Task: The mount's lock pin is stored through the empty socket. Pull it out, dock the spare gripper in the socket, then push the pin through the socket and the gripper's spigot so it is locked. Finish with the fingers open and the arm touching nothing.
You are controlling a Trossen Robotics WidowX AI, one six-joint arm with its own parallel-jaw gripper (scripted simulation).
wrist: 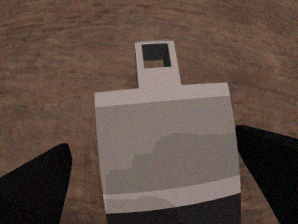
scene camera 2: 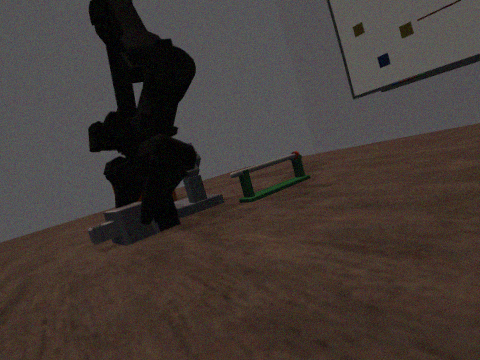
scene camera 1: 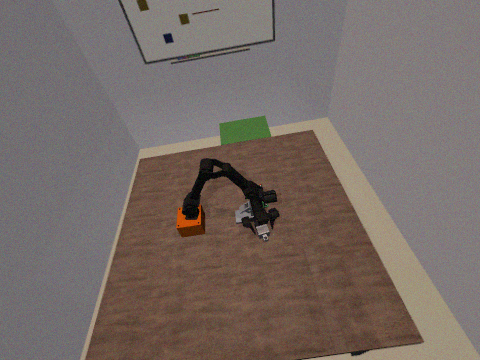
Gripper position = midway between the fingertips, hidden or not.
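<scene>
My gripper (scene camera 2: 131, 224) open, holding nothing. My gripper (wrist: 155, 144) too. Spare gripper (scene camera 2: 123, 226), likewise (wrist: 164, 145). Grey mount (scene camera 2: 198, 200) visible.
</scene>
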